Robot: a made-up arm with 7 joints.
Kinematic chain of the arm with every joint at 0, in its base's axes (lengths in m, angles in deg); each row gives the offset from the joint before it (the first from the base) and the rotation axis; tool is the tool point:
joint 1: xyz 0 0 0.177 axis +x
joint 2: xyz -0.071 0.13 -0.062 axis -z
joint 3: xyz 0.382 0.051 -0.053 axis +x
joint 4: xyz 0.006 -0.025 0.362 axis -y
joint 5: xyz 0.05 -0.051 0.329 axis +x
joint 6: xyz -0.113 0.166 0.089 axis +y
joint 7: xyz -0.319 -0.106 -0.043 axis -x
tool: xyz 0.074 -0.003 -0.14
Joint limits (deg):
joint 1: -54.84..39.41
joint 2: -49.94..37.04
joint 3: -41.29..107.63
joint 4: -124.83..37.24
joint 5: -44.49..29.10
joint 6: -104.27..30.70
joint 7: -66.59..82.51
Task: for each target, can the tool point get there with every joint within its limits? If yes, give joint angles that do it. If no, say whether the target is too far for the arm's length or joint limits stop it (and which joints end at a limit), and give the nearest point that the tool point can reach.
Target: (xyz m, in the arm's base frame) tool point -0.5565 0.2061 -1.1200
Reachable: no: joint limits stop it (at a limit: joint 1, joint 2, joint 3, joint 6, joint 7) | nearest point -0.3221 -0.0613 -0.6372 | short by 0.600 m
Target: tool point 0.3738 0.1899 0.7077
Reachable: yes | joints -10.80 -15.07 16.32 -61.59 -17.11 -6.71 -19.26
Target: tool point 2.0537 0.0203 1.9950
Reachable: no: too far | nearest point 0.8342 0.1284 0.9233 | short by 1.627 m
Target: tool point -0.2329 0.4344 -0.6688
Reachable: no: joint limits stop it (at a limit: joint 1, joint 2, joint 3, joint 7) | nearest point -0.0001 0.5735 -0.5086 | short by 0.315 m
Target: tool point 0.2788 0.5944 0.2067
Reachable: yes | joints -34.58 -2.33 -26.61 -35.60 12.43 -40.67 -3.91
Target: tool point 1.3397 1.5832 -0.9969
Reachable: no: too far | nearest point 0.5983 0.8471 -0.3958 | short by 1.205 m
